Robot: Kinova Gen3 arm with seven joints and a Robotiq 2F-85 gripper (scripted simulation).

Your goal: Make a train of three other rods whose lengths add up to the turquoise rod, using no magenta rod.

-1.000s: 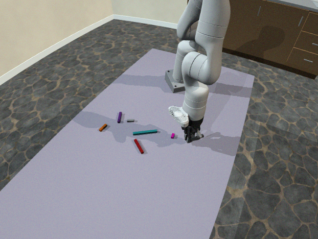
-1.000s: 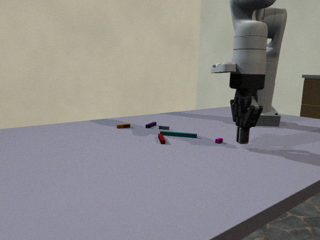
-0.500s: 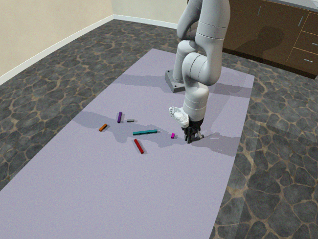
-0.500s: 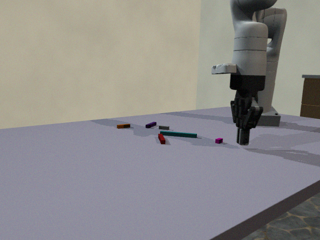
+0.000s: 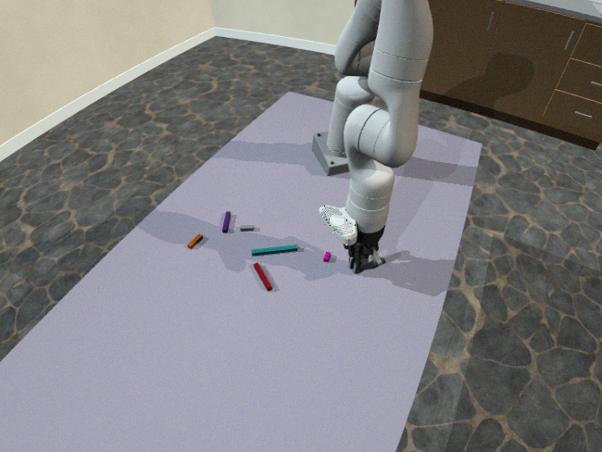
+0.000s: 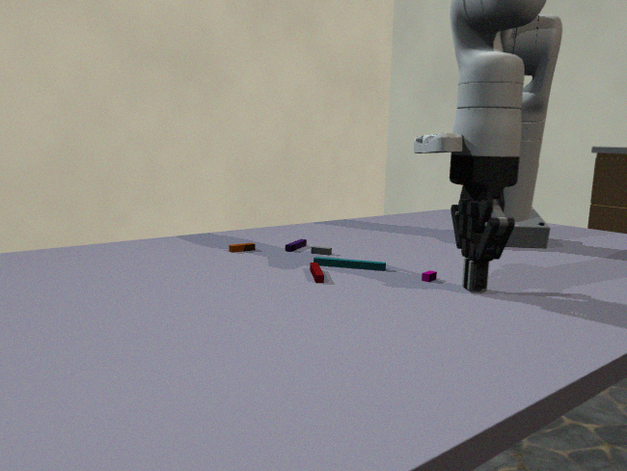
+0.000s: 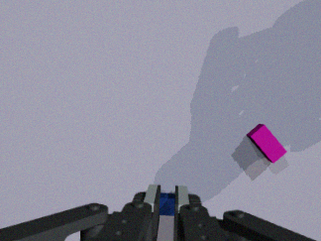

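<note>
The blue rod lies 1 cm below my hand. Round my hand: turquoise rod (4 cm ahead, 18 cm to the right, 2 cm below); red rod (11 cm ahead, 16 cm to the right, 2 cm below); magenta rod (7 cm to the right, 2 cm below).
</note>
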